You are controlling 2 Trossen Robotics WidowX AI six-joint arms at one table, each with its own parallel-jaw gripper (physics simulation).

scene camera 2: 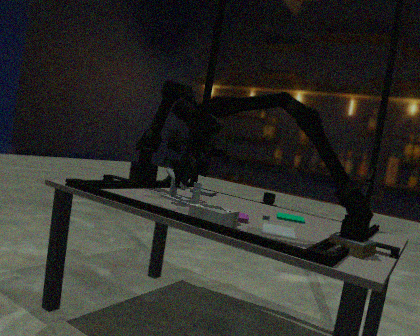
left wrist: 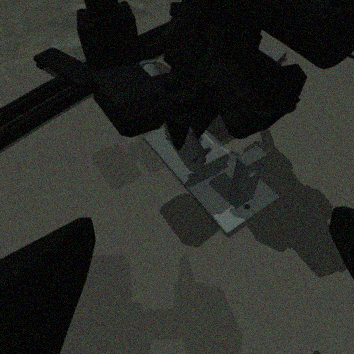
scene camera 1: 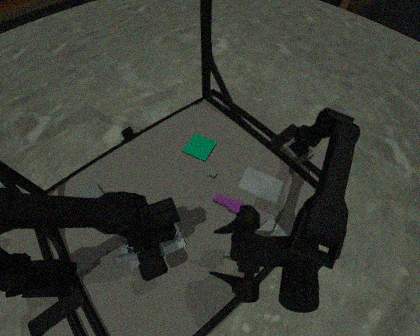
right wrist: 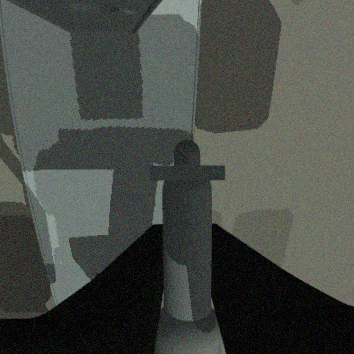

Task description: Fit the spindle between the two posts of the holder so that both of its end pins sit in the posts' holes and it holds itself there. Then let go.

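Pixels of known places: left gripper, fingertip midpoint: (scene camera 2: 192,155) (left wrist: 213,224) (scene camera 1: 212,251); right gripper, fingertip midpoint: (scene camera 2: 178,187) (left wrist: 183,144) (scene camera 1: 151,253) (right wrist: 183,234); left arm's base, link origin: (scene camera 2: 353,238) (scene camera 1: 299,148); right arm's base, link origin: (scene camera 2: 144,163) (left wrist: 103,13) (scene camera 1: 39,278).
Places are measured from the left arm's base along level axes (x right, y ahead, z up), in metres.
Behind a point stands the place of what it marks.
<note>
The grey spindle (right wrist: 187,240) @(x -0.075, y 0.648, z 0.033 m) is between the fingers of my right gripper (right wrist: 183,234) @(x -0.078, y 0.662, z 0.012 m) (left wrist: 188,142) @(x -0.078, y 0.662, z 0.012 m), which is shut on it. Its rounded pin and crosspiece point up in the right wrist view. The holder's grey plate (left wrist: 227,220) @(x -0.086, y 0.572, z -0.031 m) (right wrist: 40,75) @(x -0.028, y 0.606, z -0.031 m) (scene camera 1: 175,244) @(x -0.078, y 0.591, z -0.031 m) lies beneath, largely in shadow; its far part is hidden by my right arm. An upright post (scene camera 2: 196,192) @(x -0.062, y 0.578, z 0.012 m) shows in scene camera 2. Whether any pin touches a post hole cannot be told. My left gripper (scene camera 1: 212,252) @(x -0.173, y 0.515, z 0.150 m) (left wrist: 213,224) @(x -0.173, y 0.515, z 0.150 m) is open and empty, over the table beside the holder.
A magenta block (scene camera 1: 227,202) @(x -0.038, y 0.373, z -0.024 m) (scene camera 2: 243,217) @(x -0.062, y 0.347, z -0.024 m), a green square (scene camera 1: 200,147) @(x 0.220, y 0.339, z -0.030 m) (scene camera 2: 291,217) @(x 0.211, y 0.327, z -0.030 m), a pale flat piece (scene camera 1: 261,184) @(x -0.039, y 0.222, z -0.034 m) (scene camera 2: 279,230) @(x -0.039, y 0.218, z -0.034 m) and a small dark block (scene camera 1: 213,175) @(x 0.078, y 0.361, z -0.025 m) lie on the table. A grey box (scene camera 2: 212,215) @(x -0.256, y 0.310, z -0.002 m) stands near the front edge. Both arms reach close together.
</note>
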